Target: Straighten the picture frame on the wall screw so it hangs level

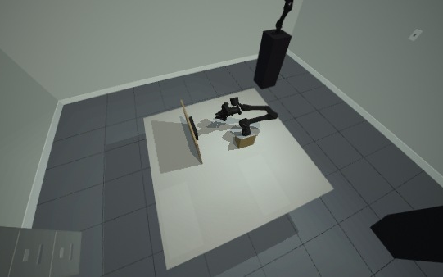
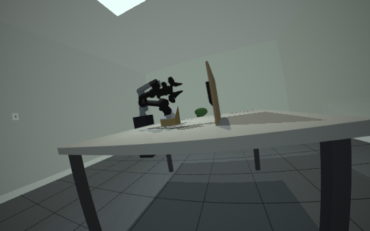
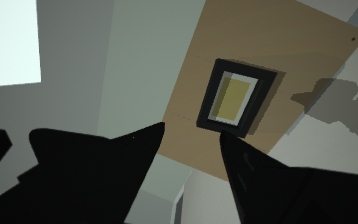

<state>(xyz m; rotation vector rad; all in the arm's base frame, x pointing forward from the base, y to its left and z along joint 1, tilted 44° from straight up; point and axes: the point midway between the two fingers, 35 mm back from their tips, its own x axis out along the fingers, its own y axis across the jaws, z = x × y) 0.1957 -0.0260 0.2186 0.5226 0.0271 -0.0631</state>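
Now: gripper tip 200 mm short of the picture frame, 20 mm to the left of it and 90 mm above it. Also, from my gripper tip: panel (210 mm ahead, 110 mm below).
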